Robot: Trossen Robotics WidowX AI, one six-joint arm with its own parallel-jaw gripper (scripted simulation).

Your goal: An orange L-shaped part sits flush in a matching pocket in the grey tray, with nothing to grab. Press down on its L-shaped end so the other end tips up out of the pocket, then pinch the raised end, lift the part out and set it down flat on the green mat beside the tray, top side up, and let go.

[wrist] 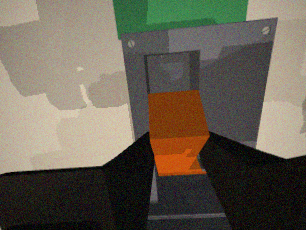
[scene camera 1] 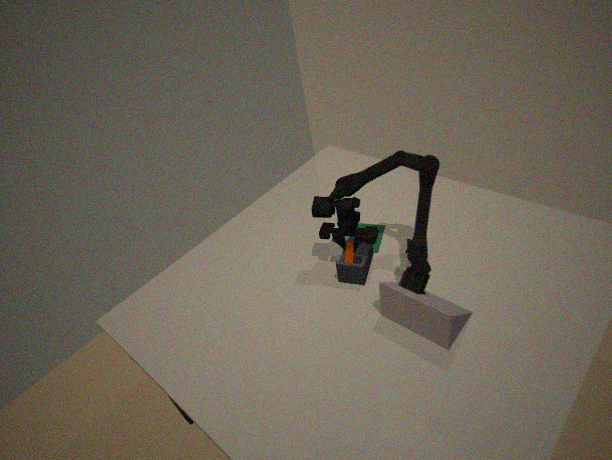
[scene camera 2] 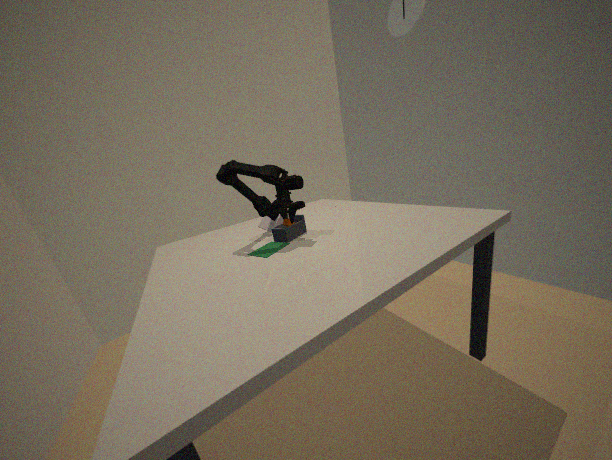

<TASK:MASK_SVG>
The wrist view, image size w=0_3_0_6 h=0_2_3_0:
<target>my gripper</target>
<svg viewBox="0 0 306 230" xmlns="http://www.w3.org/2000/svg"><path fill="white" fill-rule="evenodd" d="M150 133L146 132L119 155L102 166L55 168L51 170L0 174L1 230L146 230L154 171L154 153L150 143ZM209 131L210 136L200 150L199 156L232 230L306 230L306 155L284 159Z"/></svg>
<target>orange L-shaped part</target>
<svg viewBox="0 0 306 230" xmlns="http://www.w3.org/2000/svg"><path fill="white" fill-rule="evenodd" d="M199 90L148 94L150 143L159 176L206 173L206 171L201 170L196 158L210 136Z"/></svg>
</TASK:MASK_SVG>
